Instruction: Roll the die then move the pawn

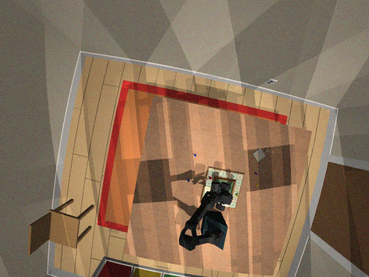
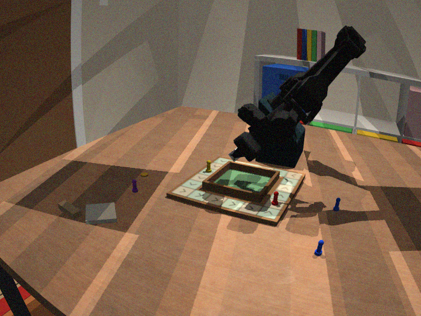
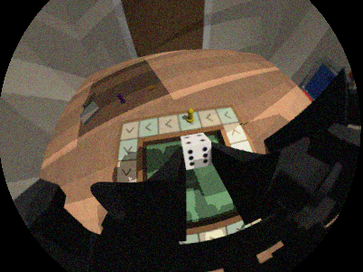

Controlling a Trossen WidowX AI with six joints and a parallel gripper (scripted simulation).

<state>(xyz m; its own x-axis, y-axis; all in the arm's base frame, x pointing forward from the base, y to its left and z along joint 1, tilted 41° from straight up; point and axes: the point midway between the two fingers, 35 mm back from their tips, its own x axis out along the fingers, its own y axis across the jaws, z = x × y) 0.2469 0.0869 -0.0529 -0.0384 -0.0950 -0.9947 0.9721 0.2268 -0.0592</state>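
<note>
My gripper tip is now 150 mm to the right of the red pawn, 60 mm short of it and 60 mm above it. Round my gripper tip: yellow pawn 90 mm to the right, 60 mm below; white die right at my gripper tip; green tray 80 mm below, 30 mm to the left.
</note>
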